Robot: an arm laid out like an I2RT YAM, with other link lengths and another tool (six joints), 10 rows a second.
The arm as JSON. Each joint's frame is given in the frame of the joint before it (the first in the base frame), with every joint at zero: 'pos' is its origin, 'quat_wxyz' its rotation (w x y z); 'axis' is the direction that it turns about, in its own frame. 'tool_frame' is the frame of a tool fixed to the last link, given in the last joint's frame.
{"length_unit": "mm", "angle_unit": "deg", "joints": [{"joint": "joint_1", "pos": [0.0, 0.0, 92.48], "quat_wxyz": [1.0, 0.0, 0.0, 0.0], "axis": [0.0, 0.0, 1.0]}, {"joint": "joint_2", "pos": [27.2, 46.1, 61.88], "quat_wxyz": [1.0, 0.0, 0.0, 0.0], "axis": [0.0, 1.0, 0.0]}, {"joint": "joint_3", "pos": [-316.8, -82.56, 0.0], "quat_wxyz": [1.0, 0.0, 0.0, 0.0], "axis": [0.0, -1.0, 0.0]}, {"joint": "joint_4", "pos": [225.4, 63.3, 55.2], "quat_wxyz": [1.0, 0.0, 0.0, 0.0], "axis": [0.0, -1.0, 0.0]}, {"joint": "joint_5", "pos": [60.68, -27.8, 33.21], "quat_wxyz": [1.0, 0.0, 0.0, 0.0], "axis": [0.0, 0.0, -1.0]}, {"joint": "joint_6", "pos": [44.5, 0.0, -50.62], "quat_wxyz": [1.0, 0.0, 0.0, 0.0], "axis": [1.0, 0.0, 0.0]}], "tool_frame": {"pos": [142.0, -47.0, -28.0], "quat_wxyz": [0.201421, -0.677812, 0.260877, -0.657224]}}
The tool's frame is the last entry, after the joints.
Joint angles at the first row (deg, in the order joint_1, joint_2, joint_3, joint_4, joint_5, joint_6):
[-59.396 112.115 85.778 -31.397 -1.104 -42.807]
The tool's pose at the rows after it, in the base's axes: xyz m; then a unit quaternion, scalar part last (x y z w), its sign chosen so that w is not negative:
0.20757, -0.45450, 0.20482, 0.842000, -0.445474, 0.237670, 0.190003
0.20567, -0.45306, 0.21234, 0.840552, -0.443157, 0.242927, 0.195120
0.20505, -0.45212, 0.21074, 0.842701, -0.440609, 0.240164, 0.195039
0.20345, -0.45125, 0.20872, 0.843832, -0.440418, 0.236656, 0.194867
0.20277, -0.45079, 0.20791, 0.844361, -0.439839, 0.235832, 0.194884
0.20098, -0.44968, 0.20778, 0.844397, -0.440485, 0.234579, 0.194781
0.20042, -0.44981, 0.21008, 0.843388, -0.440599, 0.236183, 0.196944
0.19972, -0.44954, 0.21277, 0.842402, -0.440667, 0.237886, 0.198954
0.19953, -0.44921, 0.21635, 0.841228, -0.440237, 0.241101, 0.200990
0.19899, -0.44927, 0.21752, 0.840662, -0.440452, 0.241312, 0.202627
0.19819, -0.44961, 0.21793, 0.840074, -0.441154, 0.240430, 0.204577
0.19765, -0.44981, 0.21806, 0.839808, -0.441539, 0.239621, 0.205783
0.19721, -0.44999, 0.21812, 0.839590, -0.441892, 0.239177, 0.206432
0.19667, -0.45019, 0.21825, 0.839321, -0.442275, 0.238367, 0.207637
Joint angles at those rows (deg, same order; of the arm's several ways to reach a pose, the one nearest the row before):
[-59.614 109.273 85.186 -31.135 -1.082 -43.309]
[-59.702 108.137 84.860 -31.092 -1.016 -43.616]
[-59.703 108.115 84.554 -31.114 -0.973 -44.010]
[-59.767 108.115 84.226 -31.157 -0.841 -44.183]
[-59.812 108.049 83.964 -31.049 -0.842 -44.315]
[-59.920 107.809 83.658 -31.114 -0.819 -44.358]
[-59.943 107.547 83.657 -31.070 -0.711 -44.359]
[-59.965 107.197 83.635 -31.091 -0.623 -44.359]
[-59.965 106.760 83.636 -31.070 -0.623 -44.359]
[-59.964 106.630 83.638 -31.071 -0.470 -44.358]
[-59.965 106.608 83.637 -31.049 -0.208 -44.337]
[-59.964 106.607 83.637 -31.049 -0.033 -44.337]
[-59.986 106.608 83.636 -31.048 0.055 -44.337]
[-59.986 106.608 83.636 -31.047 0.230 -44.337]

